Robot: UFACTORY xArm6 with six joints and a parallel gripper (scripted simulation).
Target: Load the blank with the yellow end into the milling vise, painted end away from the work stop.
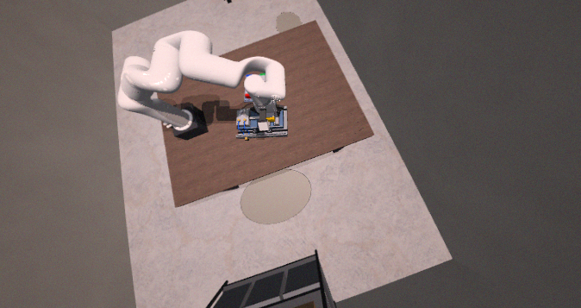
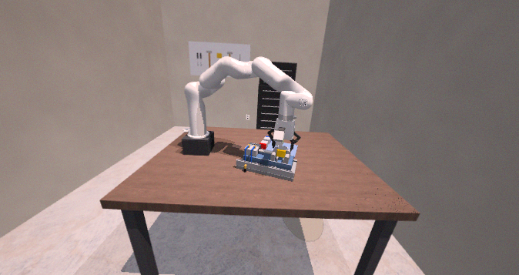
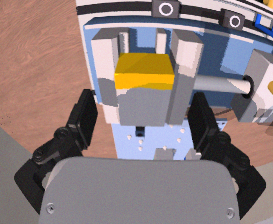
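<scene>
Now: the yellow-ended blank 2 cm below my hand. From my hand the other things lie so: dark rod: 4 cm to the left, 3 cm below, 2 cm ahead; then vise: 8 cm below, 6 cm behind, 3 cm to the left; then red-ended blank: 24 cm to the left, 10 cm below, 6 cm behind.
</scene>
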